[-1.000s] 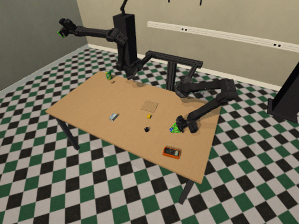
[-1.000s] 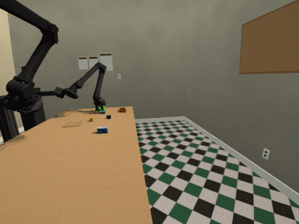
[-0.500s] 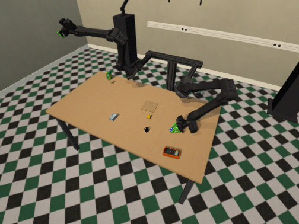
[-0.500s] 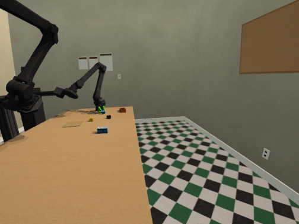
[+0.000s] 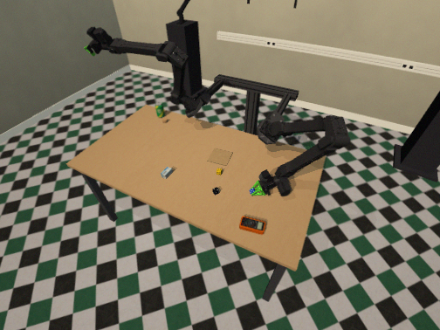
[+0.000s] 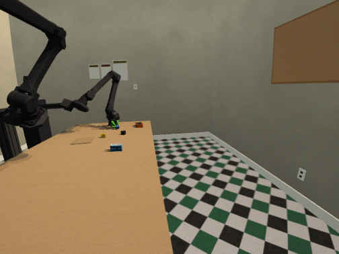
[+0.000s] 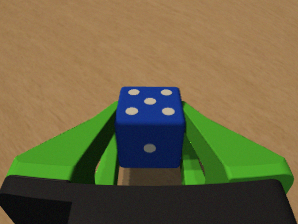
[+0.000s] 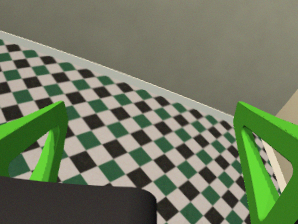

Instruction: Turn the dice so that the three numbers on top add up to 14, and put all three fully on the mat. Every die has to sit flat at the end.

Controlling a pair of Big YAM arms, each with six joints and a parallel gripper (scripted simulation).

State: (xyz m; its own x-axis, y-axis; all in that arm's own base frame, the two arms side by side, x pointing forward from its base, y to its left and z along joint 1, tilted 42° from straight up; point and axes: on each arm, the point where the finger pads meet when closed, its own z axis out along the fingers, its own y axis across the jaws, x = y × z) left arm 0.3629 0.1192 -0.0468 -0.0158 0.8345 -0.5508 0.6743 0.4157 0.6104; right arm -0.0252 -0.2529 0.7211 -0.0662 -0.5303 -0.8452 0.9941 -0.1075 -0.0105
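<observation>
Right now the blue die is right at my left hand. Also, from my left hand: black die: 100 mm ahead, 190 mm to the right; tan mat: 190 mm behind, 330 mm to the right, 20 mm below; yellow die: 50 mm behind, 250 mm to the right.
</observation>
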